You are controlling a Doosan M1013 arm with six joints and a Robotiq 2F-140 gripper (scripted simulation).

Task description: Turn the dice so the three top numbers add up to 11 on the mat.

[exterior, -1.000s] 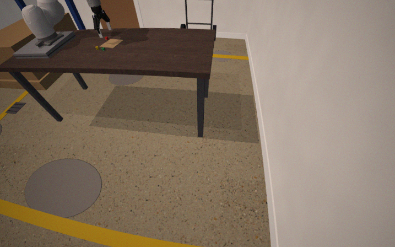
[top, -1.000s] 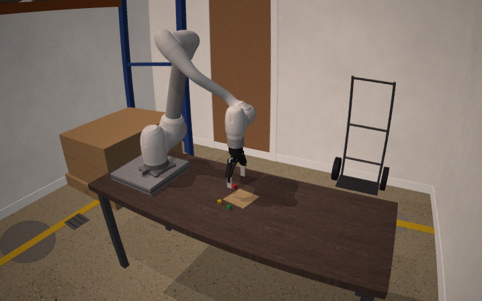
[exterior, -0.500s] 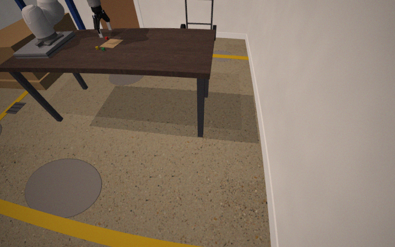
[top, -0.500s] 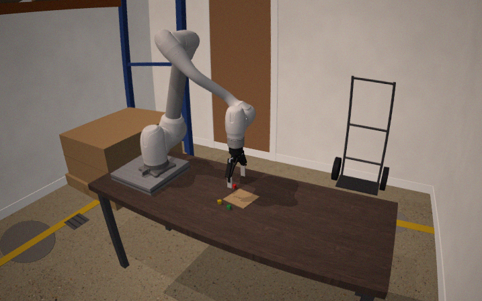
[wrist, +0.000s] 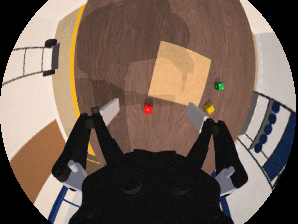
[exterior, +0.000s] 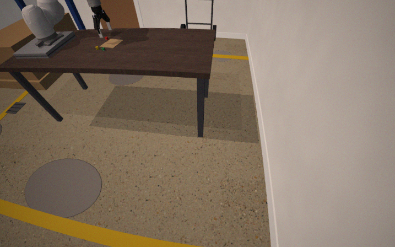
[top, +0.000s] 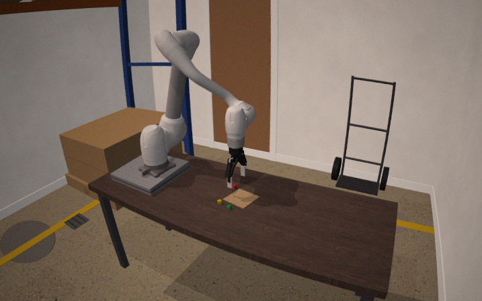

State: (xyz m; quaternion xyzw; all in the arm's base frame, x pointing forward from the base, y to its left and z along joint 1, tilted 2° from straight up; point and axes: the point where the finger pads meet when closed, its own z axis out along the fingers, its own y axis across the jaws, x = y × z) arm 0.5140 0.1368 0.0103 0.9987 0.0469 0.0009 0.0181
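My hand is 18 cm to the left of the green die, 7 cm short of it and 5 cm above it. Also, from my hand: red die (5 cm below, 2 cm behind, 1 cm to the left); then tan mat (7 cm ahead, 6 cm to the right, 6 cm below); then yellow die (16 cm to the right, 5 cm below).
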